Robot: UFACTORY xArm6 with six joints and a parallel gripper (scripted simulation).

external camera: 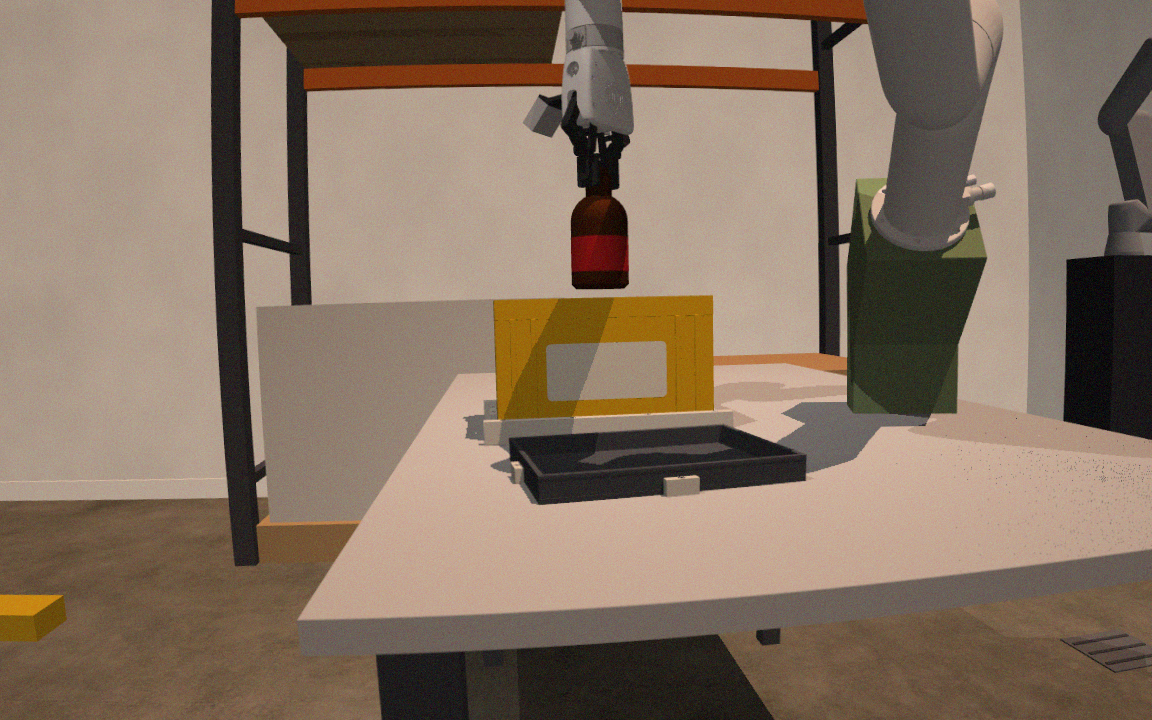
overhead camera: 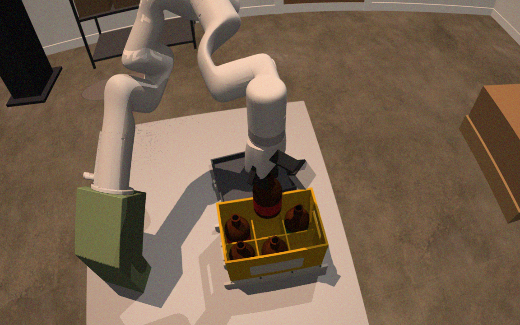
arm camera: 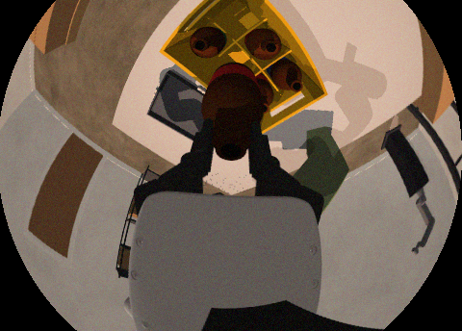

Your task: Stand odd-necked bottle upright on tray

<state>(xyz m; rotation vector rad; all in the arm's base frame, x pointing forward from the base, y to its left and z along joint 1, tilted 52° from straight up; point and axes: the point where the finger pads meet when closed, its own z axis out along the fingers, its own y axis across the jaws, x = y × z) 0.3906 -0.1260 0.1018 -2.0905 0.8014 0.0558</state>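
Now: the glass bottle 70 mm below my hand. From my hand the other things lie so: yellow crate (250 mm below, 40 mm to the right, 10 mm ahead); then dark tray (320 mm below, 230 mm to the left, 50 mm behind).
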